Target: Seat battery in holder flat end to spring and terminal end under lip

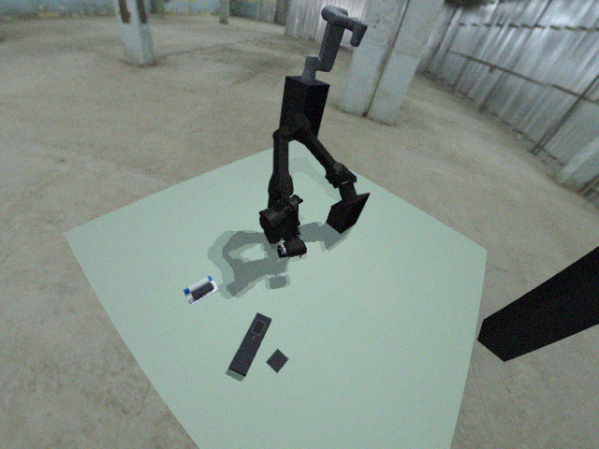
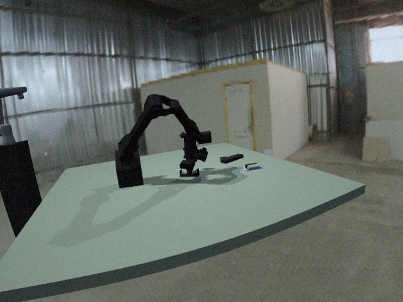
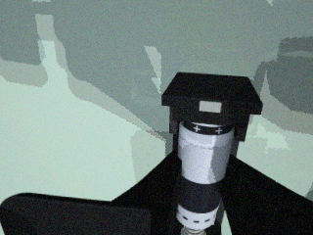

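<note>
The battery is 10 mm above my gripper tip. From my gripper tip the other things lie so: small black square 270 mm ahead, 240 mm to the left, 10 mm below; then long black bar 300 mm ahead, 170 mm to the left, 10 mm above.
</note>
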